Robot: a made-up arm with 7 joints.
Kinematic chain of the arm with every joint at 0, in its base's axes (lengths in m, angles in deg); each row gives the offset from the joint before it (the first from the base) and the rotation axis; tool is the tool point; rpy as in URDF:
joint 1: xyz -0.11 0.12 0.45 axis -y
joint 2: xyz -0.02 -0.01 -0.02 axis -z
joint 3: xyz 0 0.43 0.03 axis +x
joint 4: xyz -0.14 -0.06 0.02 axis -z
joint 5: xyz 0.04 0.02 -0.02 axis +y
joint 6: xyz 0 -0.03 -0.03 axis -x
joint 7: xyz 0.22 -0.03 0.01 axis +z
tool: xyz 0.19 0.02 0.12 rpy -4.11 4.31 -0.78
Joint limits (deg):
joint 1: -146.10..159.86
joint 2: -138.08..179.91
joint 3: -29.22..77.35
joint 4: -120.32..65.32
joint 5: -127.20..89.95
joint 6: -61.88..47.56
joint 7: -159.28..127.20
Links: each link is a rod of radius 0.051 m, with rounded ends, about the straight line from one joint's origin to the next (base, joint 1, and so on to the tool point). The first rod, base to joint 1, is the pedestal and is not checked.
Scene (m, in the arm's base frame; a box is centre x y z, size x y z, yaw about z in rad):
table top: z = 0
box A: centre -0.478 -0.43 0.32 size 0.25 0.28 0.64 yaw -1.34
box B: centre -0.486 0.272 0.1 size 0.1 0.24 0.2 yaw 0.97
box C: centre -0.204 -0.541 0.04 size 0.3 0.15 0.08 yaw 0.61
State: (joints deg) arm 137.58 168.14 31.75 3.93 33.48 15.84 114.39
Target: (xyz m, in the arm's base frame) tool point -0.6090 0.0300 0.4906
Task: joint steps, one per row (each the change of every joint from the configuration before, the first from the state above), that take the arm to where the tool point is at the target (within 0.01 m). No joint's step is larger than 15 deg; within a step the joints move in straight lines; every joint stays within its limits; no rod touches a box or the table.
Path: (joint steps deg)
1: -11.21 -0.19 0.13 -13.15 12.40 7.93 3.20
2: -11.22 -0.19 0.13 -13.16 12.39 7.93 3.20
3: -11.21 -0.19 0.13 -13.15 12.40 7.93 3.21
4: -11.21 -0.20 0.13 -13.15 12.40 7.93 3.20
5: 13.42 -12.35 2.70 4.39 -13.28 -6.75 -1.55
6: 13.43 -12.35 2.71 4.40 -13.28 -6.76 -1.55
7: 13.43 -12.36 2.70 4.39 -13.28 -6.75 -1.55
8: 13.42 -12.35 2.70 4.39 -13.28 -6.75 -1.55
9: 13.43 -12.35 2.70 4.40 -13.28 -6.76 -1.55

